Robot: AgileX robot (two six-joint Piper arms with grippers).
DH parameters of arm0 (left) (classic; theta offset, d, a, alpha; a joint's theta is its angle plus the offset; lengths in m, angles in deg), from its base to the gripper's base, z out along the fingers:
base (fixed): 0 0 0 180
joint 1: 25.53 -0.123 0 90
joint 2: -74.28 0 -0.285 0
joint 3: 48.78 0 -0.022 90
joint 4: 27.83 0.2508 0 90
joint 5: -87.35 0 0.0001 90
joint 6: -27.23 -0.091 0 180
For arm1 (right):
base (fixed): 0 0 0 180
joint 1: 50.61 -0.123 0 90
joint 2: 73.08 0 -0.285 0
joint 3: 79.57 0 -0.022 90
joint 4: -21.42 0.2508 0 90
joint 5: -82.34 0 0.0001 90
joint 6: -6.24 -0.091 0 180
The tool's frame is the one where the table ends.
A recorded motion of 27 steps. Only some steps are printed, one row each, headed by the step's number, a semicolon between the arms.
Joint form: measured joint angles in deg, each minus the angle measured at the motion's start. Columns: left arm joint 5, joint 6, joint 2, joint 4, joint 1, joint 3; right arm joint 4, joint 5, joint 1, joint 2, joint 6, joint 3.
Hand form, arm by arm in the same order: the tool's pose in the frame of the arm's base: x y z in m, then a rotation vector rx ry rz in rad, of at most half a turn. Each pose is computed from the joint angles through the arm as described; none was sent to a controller.
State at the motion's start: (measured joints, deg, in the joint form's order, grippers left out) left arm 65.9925 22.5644 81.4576 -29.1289 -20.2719 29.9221; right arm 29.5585 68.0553 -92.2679 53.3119 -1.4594 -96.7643
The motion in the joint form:
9: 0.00 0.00 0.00 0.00 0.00 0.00; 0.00 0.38 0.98 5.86 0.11 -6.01
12: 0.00 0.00 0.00 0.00 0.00 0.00; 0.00 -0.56 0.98 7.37 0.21 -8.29
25: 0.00 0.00 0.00 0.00 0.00 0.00; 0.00 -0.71 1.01 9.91 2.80 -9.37
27: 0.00 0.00 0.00 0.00 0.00 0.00; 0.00 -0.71 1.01 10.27 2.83 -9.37
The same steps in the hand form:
9: 0.0524 -0.0056 0.1715 0.1479 1.8658 -0.0294; 0.3865 0.3363 0.2235 -0.5008 2.1480 0.5990
12: 0.0524 -0.0056 0.1715 0.1479 1.8658 -0.0294; 0.3910 0.3404 0.2215 -0.5052 2.1500 0.5989
25: 0.0524 -0.0056 0.1715 0.1479 1.8658 -0.0294; 0.3957 0.3441 0.2042 -0.5584 2.1602 0.5631
27: 0.0524 -0.0056 0.1715 0.1479 1.8658 -0.0294; 0.3960 0.3444 0.2009 -0.5603 2.1661 0.5603

